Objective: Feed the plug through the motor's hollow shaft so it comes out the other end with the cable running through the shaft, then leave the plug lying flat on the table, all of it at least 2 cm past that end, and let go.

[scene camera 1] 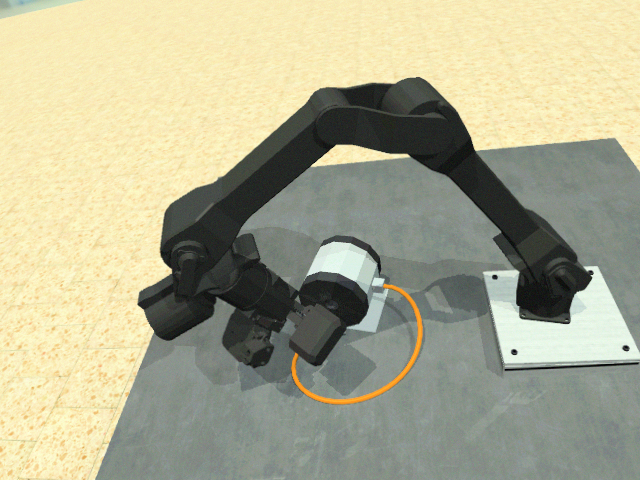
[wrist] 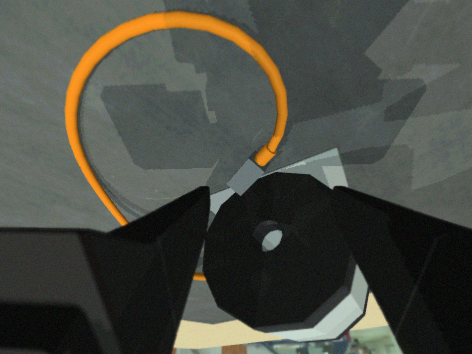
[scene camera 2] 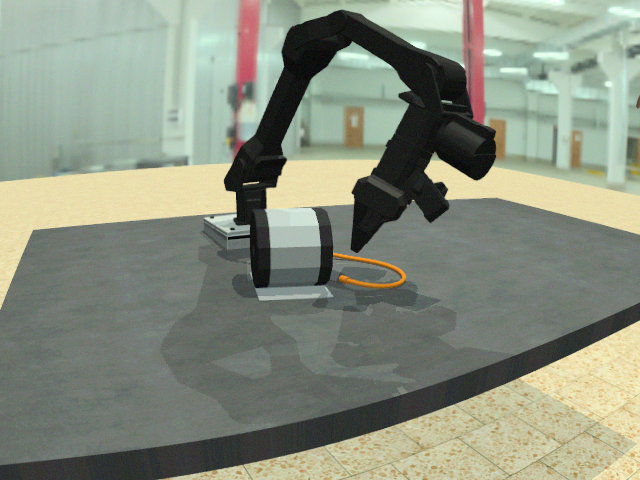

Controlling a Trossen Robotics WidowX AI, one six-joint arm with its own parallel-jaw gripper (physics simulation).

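Places are measured from the arm's base along level axes (x ahead, y left, z up), in centimetres.
Pixels of known places: gripper, fingertip midpoint: [scene camera 1: 308, 323] [wrist: 270, 195] [scene camera 2: 358, 246]; arm's base, link origin: [scene camera 1: 543, 304].
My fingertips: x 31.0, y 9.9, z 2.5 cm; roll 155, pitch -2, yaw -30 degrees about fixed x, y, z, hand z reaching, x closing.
Ahead of a thing's pixels: the offset from my fingertips to its top centre. "spot": to the spot under its first point. Level surfaces: height alone.
The motor @[dz +4.7, dx -2.6, dy -8.9 cm] [scene camera 1: 345, 262] [scene camera 2: 294, 237] [wrist: 300, 290] is a pale drum with black end caps. In the wrist view the shaft hole @[spot: dz -1.2, dx -2.8, dy -6.4 cm] [wrist: 270, 238] faces the camera, with light showing through. The orange cable [scene camera 1: 421, 330] [scene camera 2: 404, 276] [wrist: 72, 110] loops from a small block on the motor's side. Its free end has an orange collar @[spot: dz -4.5, dx -0.2, dy -2.0 cm] [scene camera 2: 342, 279] [wrist: 265, 155] and the grey plug @[dz -3.6, dx -2.4, dy -2.6 cm] [wrist: 245, 177], low beside the motor's near end, outside the shaft. My gripper [scene camera 2: 355, 249] [wrist: 270, 195] is open and empty, in front of and above that end. It hides the plug in scene camera 1.
The motor stands on a pale base plate @[dz -5.3, dx -2.3, dy -8.9 cm] [scene camera 1: 373, 321] [scene camera 2: 294, 293]. The arm's white mounting plate [scene camera 1: 568, 343] [scene camera 2: 227, 238] is at the right in scene camera 1. The grey table's @[dz -5.5 cm] [scene camera 1: 516, 423] [scene camera 2: 465, 320] edge runs along the left in scene camera 1.
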